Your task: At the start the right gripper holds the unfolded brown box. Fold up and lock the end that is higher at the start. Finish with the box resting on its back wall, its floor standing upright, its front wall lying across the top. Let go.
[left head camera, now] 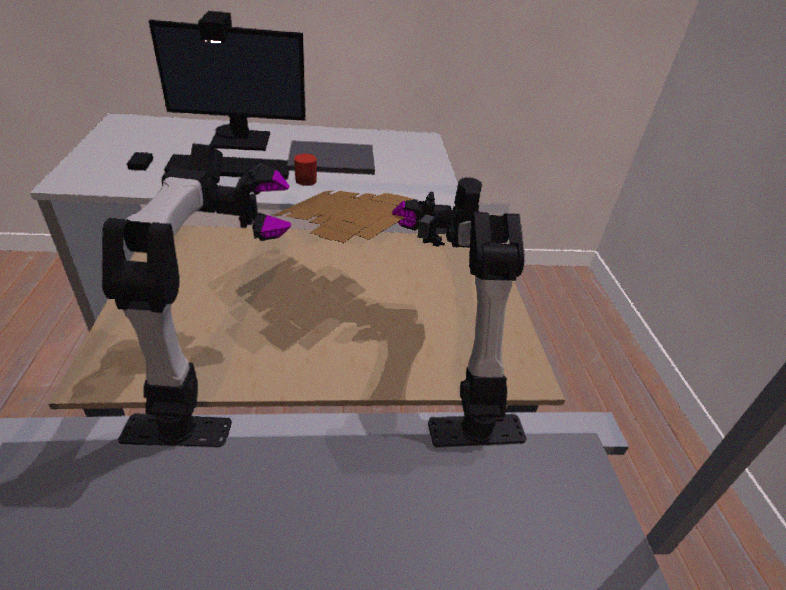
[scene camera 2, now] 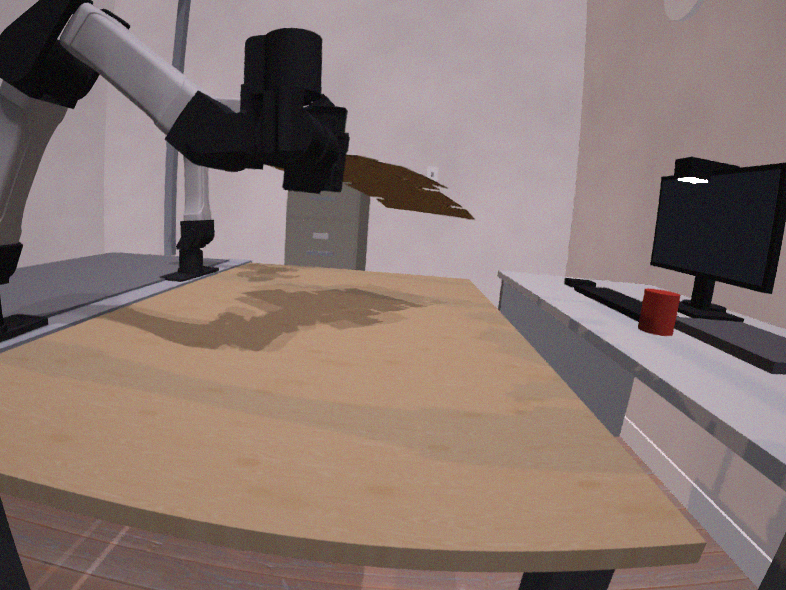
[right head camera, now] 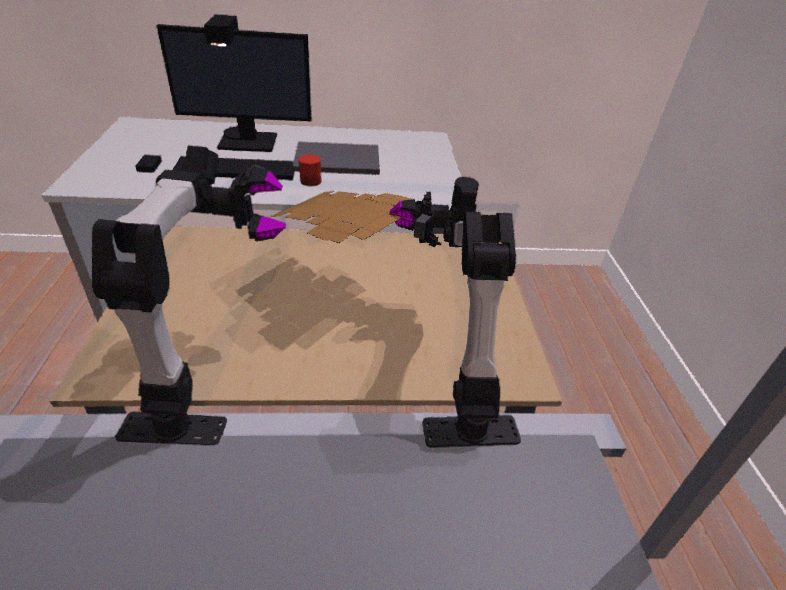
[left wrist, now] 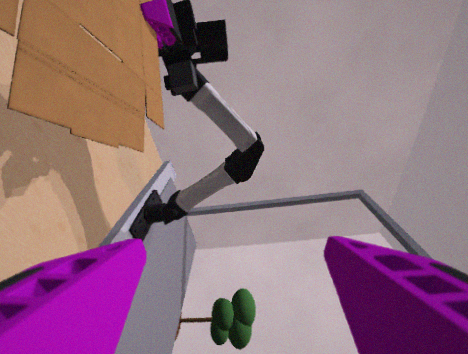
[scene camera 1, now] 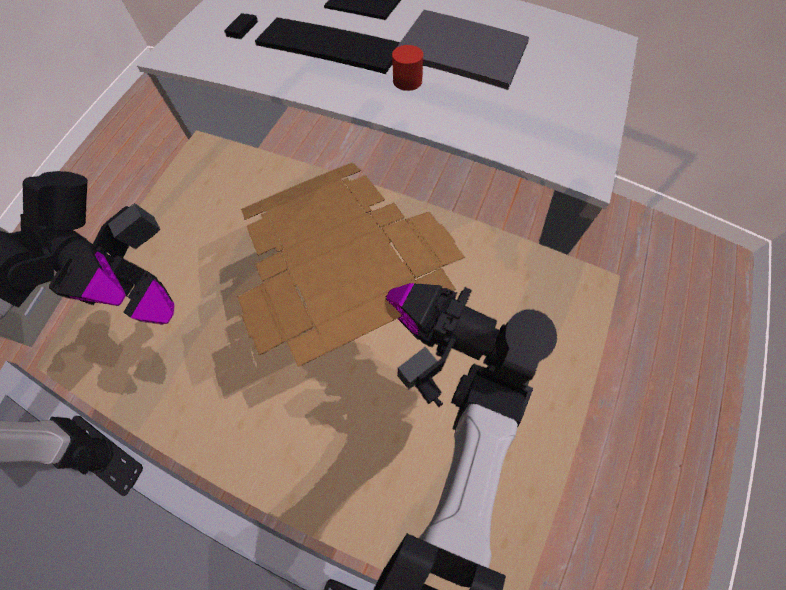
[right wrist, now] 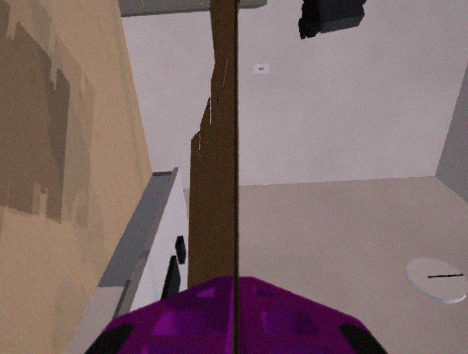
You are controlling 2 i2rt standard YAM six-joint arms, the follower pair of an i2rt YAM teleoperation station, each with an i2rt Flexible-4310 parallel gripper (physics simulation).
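Where they show: left gripper, between the fingertips: [left head camera: 289,206] [right head camera: 283,207] [left wrist: 234,246] [scene camera 1: 148,310]; right gripper, between the fingertips: [left head camera: 392,213] [scene camera 2: 332,159] [right head camera: 389,213] [left wrist: 141,11] [scene camera 1: 388,294] [right wrist: 235,290]; left arm's base, origin of its link: [left head camera: 177,432] [scene camera 2: 190,275] [right head camera: 173,430] [scene camera 1: 101,454]; right arm's base, origin of its link: [left head camera: 476,431] [right head camera: 470,432] [left wrist: 146,214].
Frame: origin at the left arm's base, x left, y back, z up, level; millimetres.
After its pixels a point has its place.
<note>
The unfolded brown box [left head camera: 349,212] {x -309, y -484, z 253 mm} [right head camera: 346,212] {x -308, y -485, z 253 mm} [scene camera 1: 336,254] {x -319, y -503, z 252 mm} [scene camera 2: 399,184] {x -308, y -563, z 240 mm} [left wrist: 85,65] {x -283, y -407, z 258 mm} [right wrist: 215,200] {x -306, y -507, z 248 mm} is a nearly flat sheet held in the air above the table. Its flaps stick out around it. My right gripper [left head camera: 396,214] {x -415, y -478, z 263 mm} [right head camera: 393,212] {x -415, y -478, z 263 mm} [scene camera 1: 394,303] {x -415, y -478, z 263 mm} [right wrist: 235,290] {x -415, y -478, z 263 mm} is shut on its edge at the right in scene camera 1; in scene camera 2 the arm hides the fingertips. My left gripper [left head camera: 290,204] {x -193, y -302, z 360 mm} [right head camera: 283,205] {x -193, y -302, z 360 mm} [scene camera 1: 149,311] {x -193, y -302, z 360 mm} [left wrist: 234,246] {x -193, y -302, z 360 mm} is open and empty, to the left of the box and apart from it. Its fingers are spread wide in the left wrist view.
The wooden table [left head camera: 476,374] [scene camera 1: 253,469] {x -298, y -150, z 8 mm} [scene camera 2: 317,444] {x -697, y -544, z 8 mm} lies below the box, with shadows on it. Behind it a white desk [left head camera: 412,149] [scene camera 1: 571,114] bears a red cup [left head camera: 305,169] [scene camera 1: 407,67] [scene camera 2: 659,311], a keyboard [scene camera 1: 326,44] and a monitor [left head camera: 231,73].
</note>
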